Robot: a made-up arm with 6 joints. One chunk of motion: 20 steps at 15 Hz.
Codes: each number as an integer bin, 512 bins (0 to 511) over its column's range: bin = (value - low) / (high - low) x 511, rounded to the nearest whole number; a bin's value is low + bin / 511 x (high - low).
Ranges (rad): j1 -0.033..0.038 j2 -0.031..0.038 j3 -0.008..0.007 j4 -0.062..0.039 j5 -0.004..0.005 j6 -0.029..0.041
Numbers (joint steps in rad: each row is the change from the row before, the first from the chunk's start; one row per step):
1: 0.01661 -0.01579 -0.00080 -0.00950 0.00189 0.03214
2: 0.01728 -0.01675 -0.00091 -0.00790 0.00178 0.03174
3: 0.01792 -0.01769 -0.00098 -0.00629 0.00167 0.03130
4: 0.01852 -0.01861 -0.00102 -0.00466 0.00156 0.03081
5: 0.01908 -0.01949 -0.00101 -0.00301 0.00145 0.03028
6: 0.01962 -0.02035 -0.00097 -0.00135 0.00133 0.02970
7: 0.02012 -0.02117 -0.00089 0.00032 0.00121 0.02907
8: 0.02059 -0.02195 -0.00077 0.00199 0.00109 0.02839
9: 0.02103 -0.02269 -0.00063 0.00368 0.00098 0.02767
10: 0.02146 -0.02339 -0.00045 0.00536 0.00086 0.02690
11: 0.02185 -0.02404 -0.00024 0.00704 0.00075 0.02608
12: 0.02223 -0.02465 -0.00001 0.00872 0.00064 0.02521
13: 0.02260 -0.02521 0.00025 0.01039 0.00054 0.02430
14: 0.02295 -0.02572 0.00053 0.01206 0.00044 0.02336
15: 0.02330 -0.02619 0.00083 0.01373 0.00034 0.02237
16: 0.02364 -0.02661 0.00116 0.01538 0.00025 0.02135
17: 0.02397 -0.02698 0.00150 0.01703 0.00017 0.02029
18: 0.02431 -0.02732 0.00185 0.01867 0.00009 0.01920
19: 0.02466 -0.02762 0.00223 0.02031 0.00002 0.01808
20: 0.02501 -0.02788 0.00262 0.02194 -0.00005 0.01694
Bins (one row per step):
1: 357 113 245 266 334 446
2: 362 106 242 274 328 443
3: 366 99 239 282 322 440
4: 371 92 238 290 316 437
5: 375 85 238 298 309 433
6: 379 79 239 307 303 429
7: 382 73 242 315 296 424
8: 386 67 246 324 289 419
9: 389 62 251 332 283 414
10: 392 56 257 341 276 408
11: 395 52 264 349 270 402
12: 398 47 272 358 263 396
13: 400 43 281 366 258 389
14: 403 39 291 375 252 382
15: 405 36 301 383 246 375
16: 408 33 312 391 241 368
17: 410 30 324 400 237 360
18: 412 27 336 408 232 352
19: 415 25 349 416 228 344
20: 418 23 362 425 224 335

